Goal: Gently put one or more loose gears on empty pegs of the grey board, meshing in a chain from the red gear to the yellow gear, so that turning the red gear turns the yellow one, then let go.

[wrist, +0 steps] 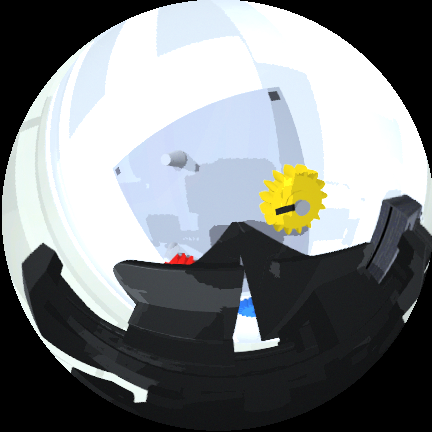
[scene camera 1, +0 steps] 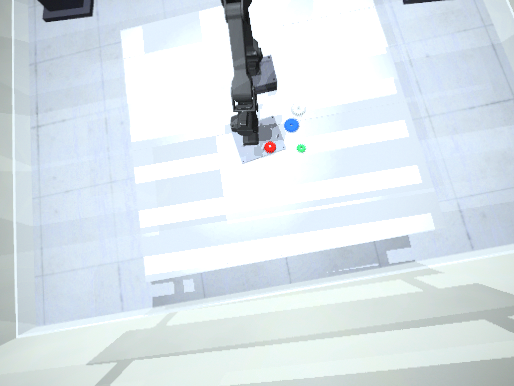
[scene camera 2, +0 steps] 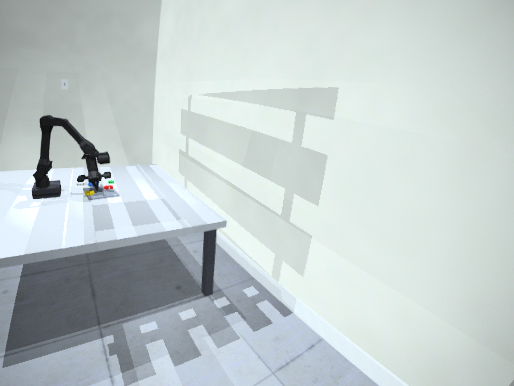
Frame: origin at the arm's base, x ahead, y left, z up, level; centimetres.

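Where they show: gripper, fingertip midpoint: (wrist: 236, 227) (scene camera 1: 253, 134) (scene camera 2: 97, 190); arm's base, link origin: (scene camera 1: 253, 69) (scene camera 2: 42, 186).
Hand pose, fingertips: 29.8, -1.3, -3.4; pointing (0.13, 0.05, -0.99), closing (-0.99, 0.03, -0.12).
Things, the pixels of their top centre, and the offset from my fingertips, as dx, dy, dz. Level surfaces: height alone.
- grey board, top centre: (wrist: 221, 249) (scene camera 1: 257, 136) (scene camera 2: 99, 188) +1.2, +1.6, +0.9
- red gear, top centre: (wrist: 181, 278) (scene camera 1: 270, 146) (scene camera 2: 108, 185) +6.2, +7.0, +0.3
- yellow gear, top centre: (wrist: 299, 205) (scene camera 2: 89, 191) -4.4, -1.9, +0.4
- bare peg, top centre: (wrist: 164, 159) +4.3, -5.4, +0.7
- blue gear, top centre: (wrist: 256, 311) (scene camera 1: 291, 124) -3.7, +17.3, -0.5
- green gear, top centre: (scene camera 1: 301, 147) (scene camera 2: 111, 180) +7.4, +20.9, -0.5
- white gear, top centre: (scene camera 1: 298, 107) -11.7, +21.1, -0.5
- white table, surface height: dz -2.2
The grey board (scene camera 1: 245, 154) (scene camera 2: 108, 195) (wrist: 225, 130) lies on the table. The red gear (scene camera 1: 270, 147) (scene camera 2: 108, 187) (wrist: 180, 259) is on it, partly hidden by a finger in the wrist view. The yellow gear (scene camera 2: 89, 193) (wrist: 295, 200) sits on a peg; the arm hides it in scene camera 1. A bare peg (wrist: 175, 159) stands at the board's far part. The blue gear (scene camera 1: 291, 125) (wrist: 247, 307), green gear (scene camera 1: 301, 148) (scene camera 2: 111, 182) and white gear (scene camera 1: 298, 109) lie loose beside the board. My gripper (scene camera 2: 96, 189) (wrist: 236, 227) is shut and empty, low over the board between red and yellow.
A dark block (scene camera 1: 266, 75) shows beside the arm, behind the board, in scene camera 1. The arm's base (scene camera 2: 46, 189) stands on the white table (scene camera 2: 165, 215). The gripper and its shadow cover part of the board.
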